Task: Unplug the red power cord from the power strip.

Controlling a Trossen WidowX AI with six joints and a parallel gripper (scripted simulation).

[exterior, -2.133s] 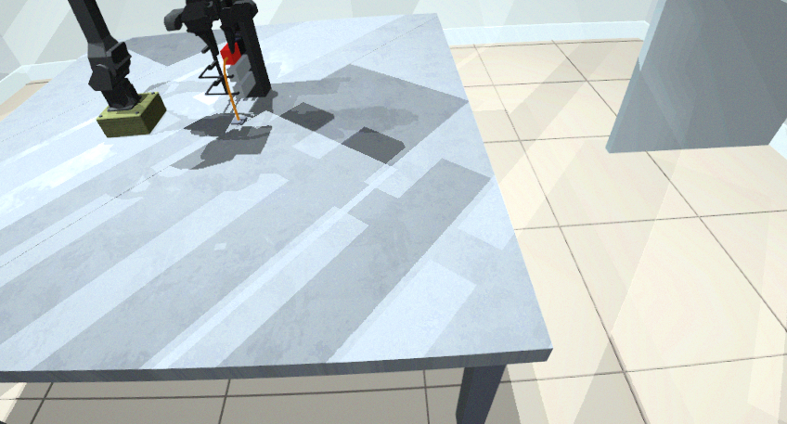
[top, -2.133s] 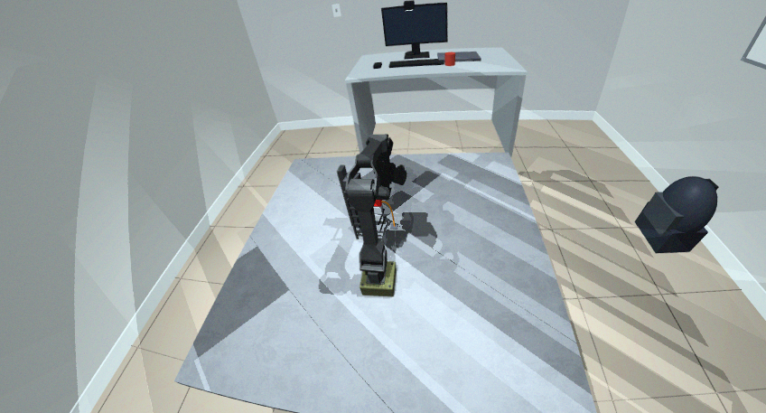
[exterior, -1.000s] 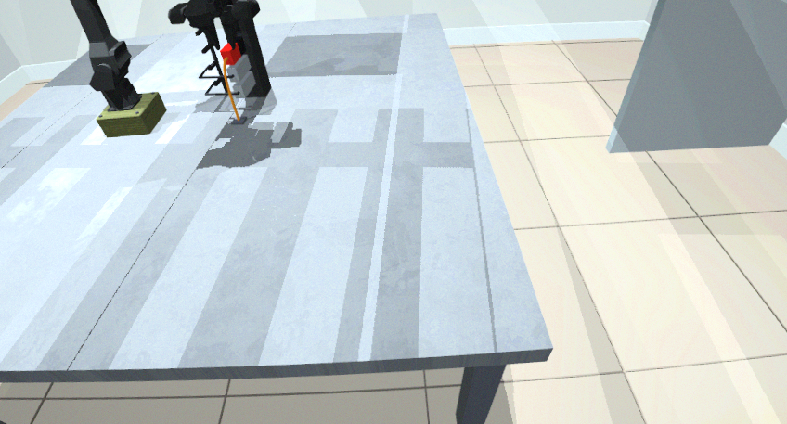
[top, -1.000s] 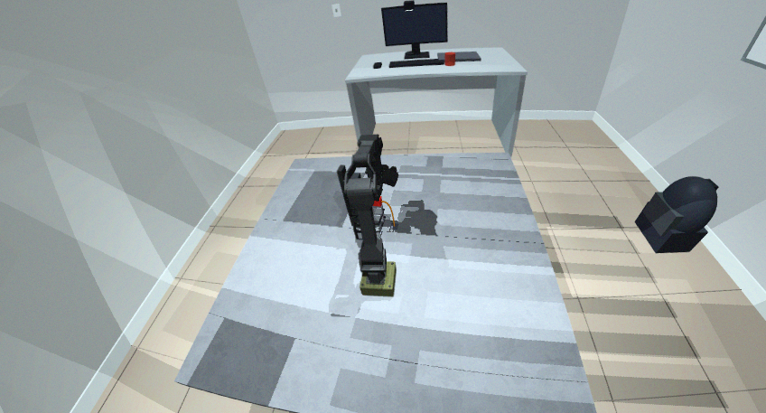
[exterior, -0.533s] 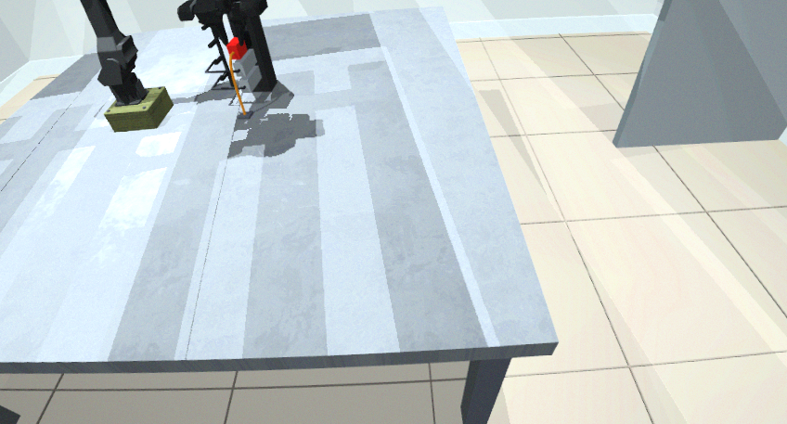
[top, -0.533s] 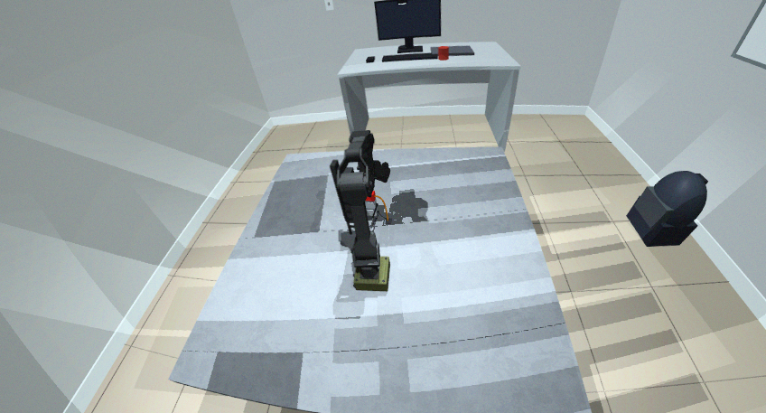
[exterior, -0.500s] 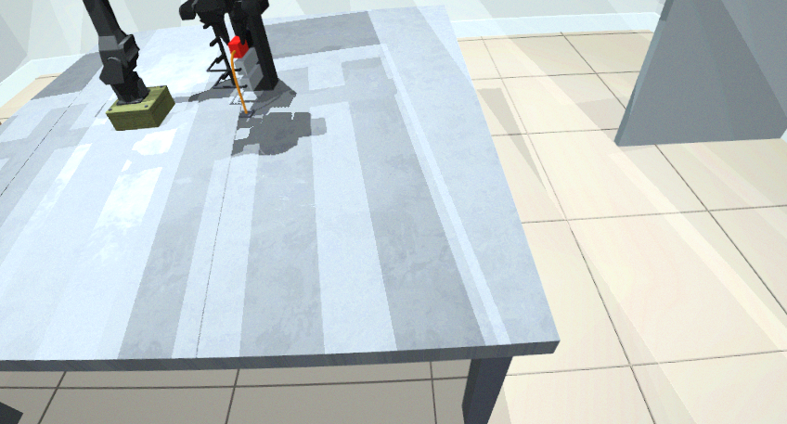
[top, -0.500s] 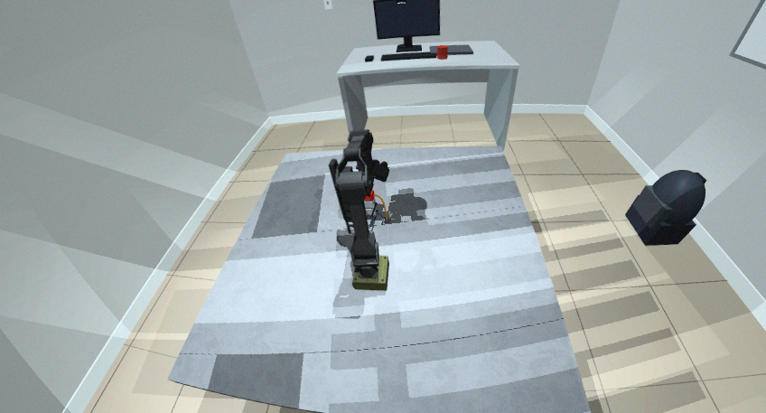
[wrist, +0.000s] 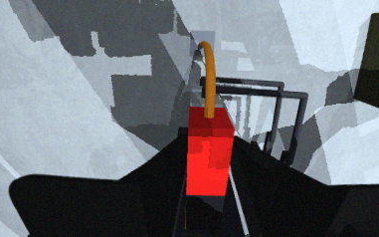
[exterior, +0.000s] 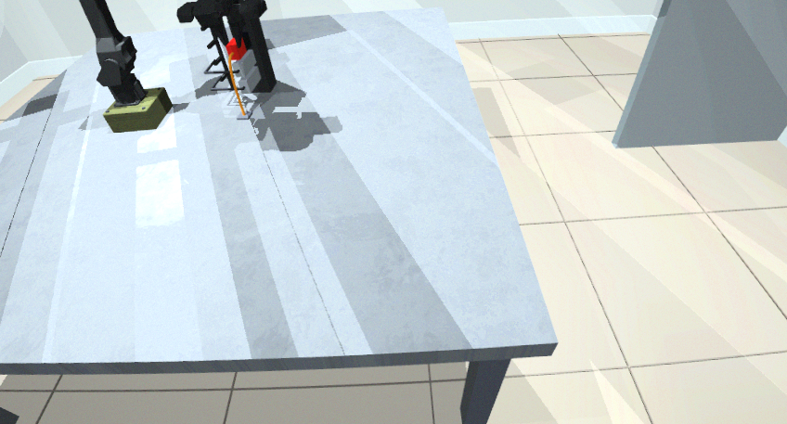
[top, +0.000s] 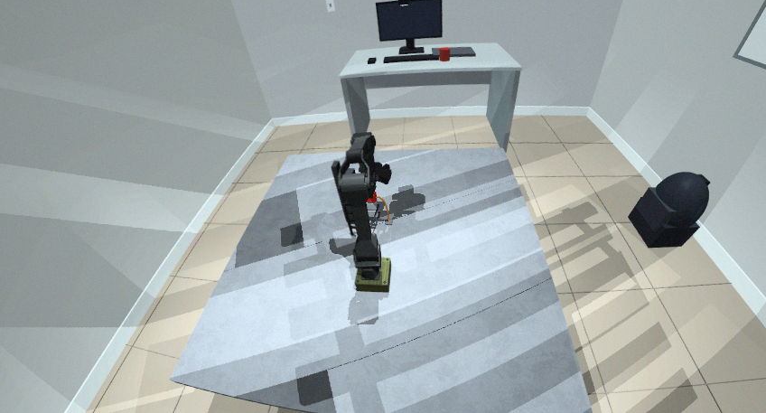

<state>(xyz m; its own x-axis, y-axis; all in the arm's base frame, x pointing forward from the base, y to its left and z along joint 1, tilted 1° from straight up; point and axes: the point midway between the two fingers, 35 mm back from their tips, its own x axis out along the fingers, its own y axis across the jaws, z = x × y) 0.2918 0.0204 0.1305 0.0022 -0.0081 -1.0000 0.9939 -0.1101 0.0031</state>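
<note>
My gripper tip is 3 cm to the right of the red plug. The rest, counted from my gripper tip: grey anchor (15 cm below, 5 cm to the right, 1 cm behind).
</note>
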